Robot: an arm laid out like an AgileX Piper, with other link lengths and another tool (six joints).
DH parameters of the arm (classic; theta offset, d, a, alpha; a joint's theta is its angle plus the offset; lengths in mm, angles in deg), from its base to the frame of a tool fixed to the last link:
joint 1: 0 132.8 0 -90
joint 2: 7.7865 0 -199.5 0
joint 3: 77.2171 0 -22.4 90
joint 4: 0 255.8 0 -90
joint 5: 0 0 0 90
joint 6: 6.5 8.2 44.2 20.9
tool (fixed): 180 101.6 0 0
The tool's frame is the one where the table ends.
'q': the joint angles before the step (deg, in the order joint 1, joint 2, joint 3, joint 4, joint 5, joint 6). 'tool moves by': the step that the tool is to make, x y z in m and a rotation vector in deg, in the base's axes. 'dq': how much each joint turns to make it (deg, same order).
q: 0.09 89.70 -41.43 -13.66 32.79 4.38
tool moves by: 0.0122 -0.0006 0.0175 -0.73 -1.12 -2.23
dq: 0.01 -0.10 -4.63 -0.85 4.03 2.15
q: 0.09 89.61 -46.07 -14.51 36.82 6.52
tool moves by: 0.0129 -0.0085 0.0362 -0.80 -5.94 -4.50
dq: -1.90 -3.96 -5.15 -1.19 3.71 2.64
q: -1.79 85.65 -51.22 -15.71 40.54 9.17
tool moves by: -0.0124 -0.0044 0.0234 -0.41 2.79 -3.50
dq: -1.11 -3.67 -1.61 0.47 8.39 0.20
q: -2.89 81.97 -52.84 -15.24 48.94 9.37
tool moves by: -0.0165 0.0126 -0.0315 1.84 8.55 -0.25
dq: 2.17 3.82 4.32 1.47 0.80 1.61
